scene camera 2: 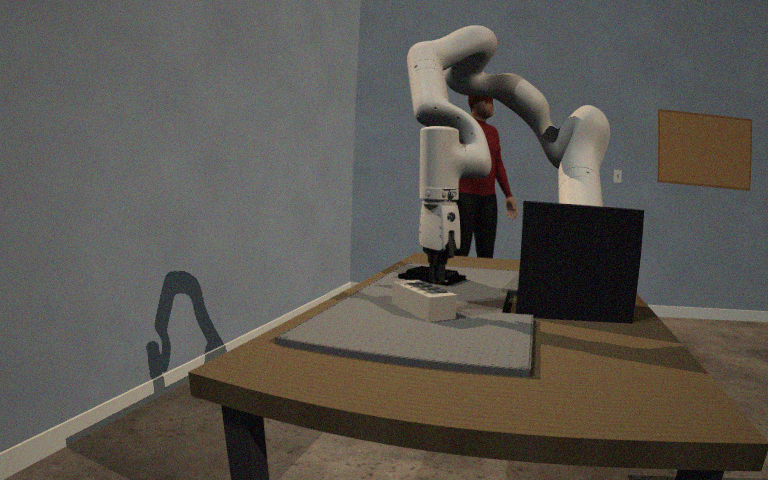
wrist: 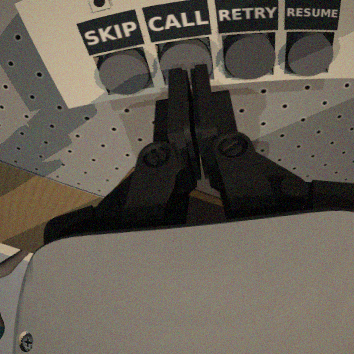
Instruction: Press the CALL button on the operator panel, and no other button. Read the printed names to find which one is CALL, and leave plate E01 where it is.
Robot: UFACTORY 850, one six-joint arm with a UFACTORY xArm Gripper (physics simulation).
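Observation:
The operator panel is a cream box with a row of grey round buttons. In the wrist view the CALL button sits under its printed name, between the SKIP button and the RETRY button; the RESUME button is at the far right. My gripper is shut and empty, pointing down. Its fingertips overlap the near edge of the CALL button in the wrist view; whether they touch it I cannot tell. No plate can be identified as E01 in these views.
The panel stands on a grey perforated board on the wooden table. A flat black object lies behind the panel. A tall black screen stands to the right. A person stands behind the table.

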